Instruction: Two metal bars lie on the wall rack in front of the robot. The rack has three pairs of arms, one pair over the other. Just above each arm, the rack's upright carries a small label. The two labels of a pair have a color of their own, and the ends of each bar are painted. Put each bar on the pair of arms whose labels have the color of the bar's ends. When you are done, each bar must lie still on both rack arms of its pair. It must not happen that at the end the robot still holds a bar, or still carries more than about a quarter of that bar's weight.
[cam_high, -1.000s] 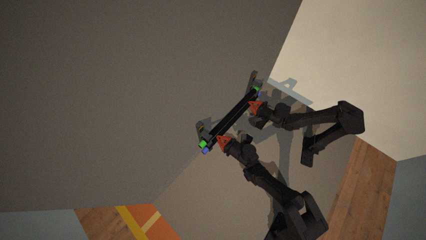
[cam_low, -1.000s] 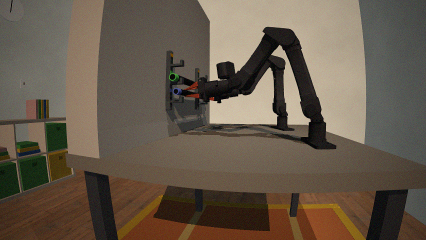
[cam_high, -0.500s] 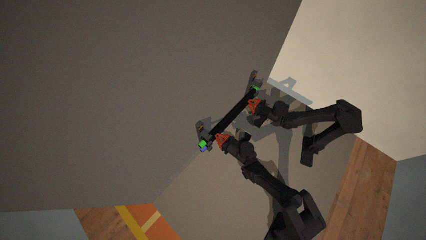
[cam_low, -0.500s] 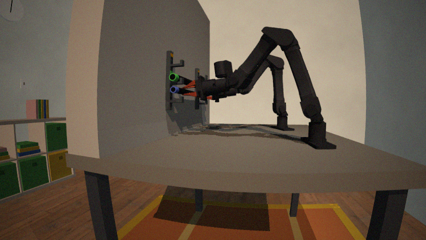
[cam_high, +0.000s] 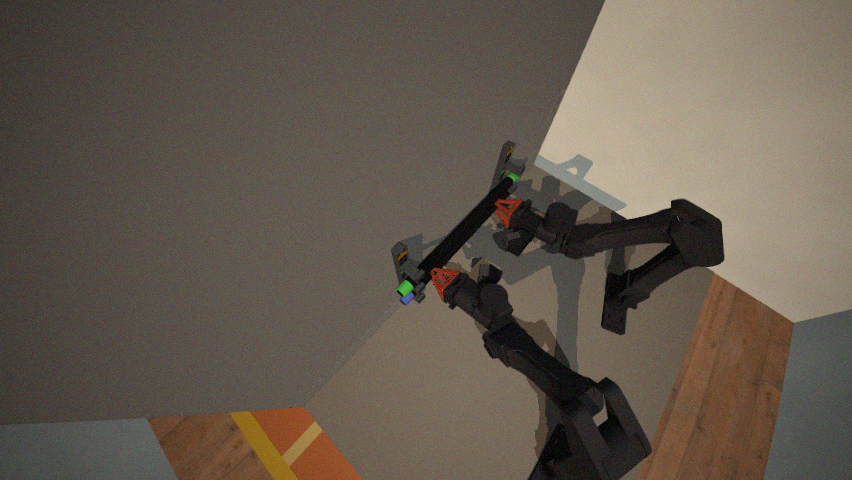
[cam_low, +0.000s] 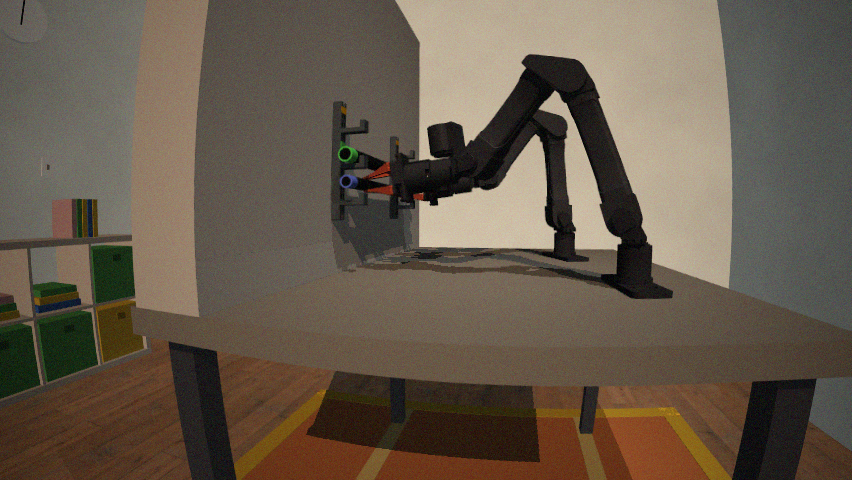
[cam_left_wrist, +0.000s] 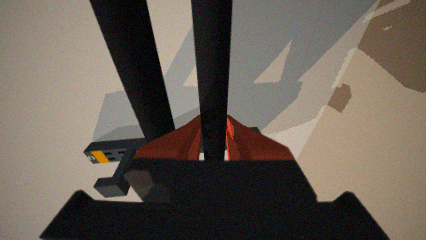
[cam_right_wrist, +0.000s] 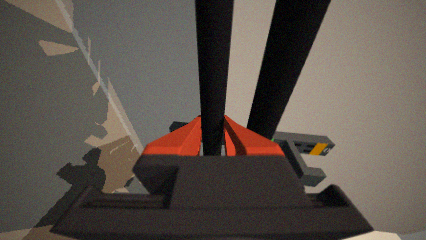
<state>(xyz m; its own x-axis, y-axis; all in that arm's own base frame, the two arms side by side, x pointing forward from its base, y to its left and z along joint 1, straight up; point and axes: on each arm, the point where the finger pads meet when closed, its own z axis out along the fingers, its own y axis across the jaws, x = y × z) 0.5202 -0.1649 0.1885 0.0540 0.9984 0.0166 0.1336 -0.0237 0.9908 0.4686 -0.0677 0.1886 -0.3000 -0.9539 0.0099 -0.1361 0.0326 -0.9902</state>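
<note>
The blue-ended bar lies 140 mm to the left of my right hand and 20 mm ahead of it. The rest, counted from my right hand: green-ended bar: 150 mm to the left, 50 mm above, 30 mm ahead; then grey wall panel: 240 mm above, 150 mm to the left, 130 mm ahead.
Right now the blue-ended bar is 150 mm to the right of my left hand and 10 mm behind it. Also, from my left hand: green-ended bar 140 mm to the right, 50 mm above, 10 mm behind; then grey wall panel 240 mm above, 140 mm to the right, 100 mm ahead.
</note>
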